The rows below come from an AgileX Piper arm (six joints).
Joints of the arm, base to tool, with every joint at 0 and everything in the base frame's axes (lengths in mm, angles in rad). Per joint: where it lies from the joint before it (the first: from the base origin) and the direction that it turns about. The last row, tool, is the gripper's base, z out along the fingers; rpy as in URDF.
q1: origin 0 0 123 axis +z
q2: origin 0 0 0 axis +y
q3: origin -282.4 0 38.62 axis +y
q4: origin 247.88 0 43.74 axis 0.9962 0 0.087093
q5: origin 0 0 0 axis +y
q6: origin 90.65 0 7.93 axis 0.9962 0 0.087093
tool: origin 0 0 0 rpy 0 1.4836 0
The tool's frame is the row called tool.
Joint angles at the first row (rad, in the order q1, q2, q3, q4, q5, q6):
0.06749, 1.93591, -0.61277, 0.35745, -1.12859, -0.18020
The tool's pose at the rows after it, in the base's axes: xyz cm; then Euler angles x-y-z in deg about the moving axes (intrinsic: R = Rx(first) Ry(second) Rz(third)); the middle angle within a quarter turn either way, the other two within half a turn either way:
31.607 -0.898 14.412 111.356 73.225 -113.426
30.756 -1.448 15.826 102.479 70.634 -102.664
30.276 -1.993 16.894 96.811 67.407 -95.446
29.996 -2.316 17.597 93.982 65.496 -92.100
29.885 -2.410 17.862 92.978 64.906 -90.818
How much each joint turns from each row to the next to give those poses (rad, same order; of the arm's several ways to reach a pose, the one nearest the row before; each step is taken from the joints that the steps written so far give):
0.00002, -0.06156, 0.03953, 0.01919, -0.00228, -0.00001
-0.00004, -0.06032, 0.02248, 0.06340, -0.00680, 0.00003
0.00001, -0.04038, 0.00506, 0.06825, -0.00548, -0.00959
-0.00085, -0.02584, 0.00109, 0.03824, -0.00235, -0.01406
-0.00001, -0.00982, 0.00076, 0.01181, -0.00135, -0.00273

